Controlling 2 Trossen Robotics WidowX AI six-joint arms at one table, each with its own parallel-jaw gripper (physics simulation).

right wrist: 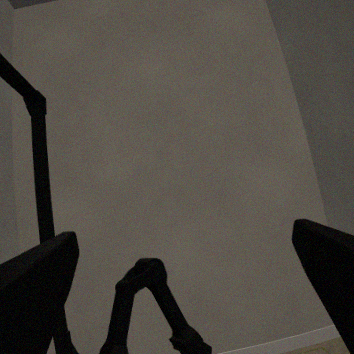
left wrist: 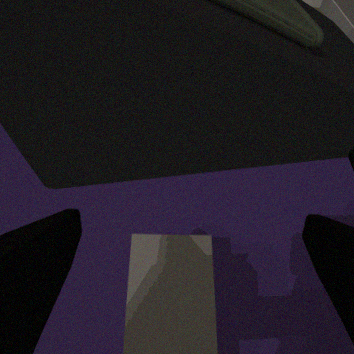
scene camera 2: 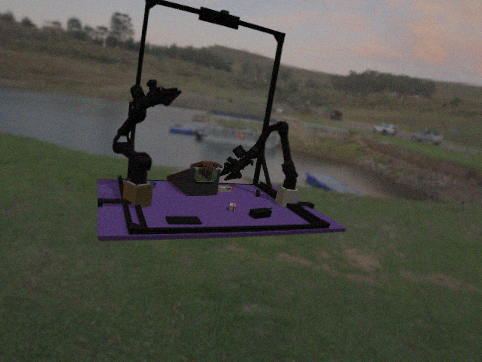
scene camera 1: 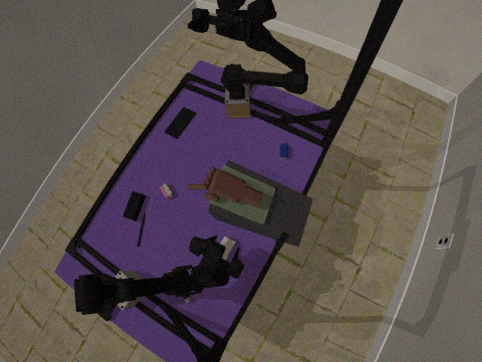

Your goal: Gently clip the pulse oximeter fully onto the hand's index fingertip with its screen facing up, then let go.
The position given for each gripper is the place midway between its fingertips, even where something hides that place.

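Observation:
Left gripper [scene camera 1: 227,242] open, holding nothing. Left wrist view: left gripper [left wrist: 194,223] again, plus a dark grey plate [left wrist: 98,98]. Right gripper [right wrist: 186,236] open, holding nothing.

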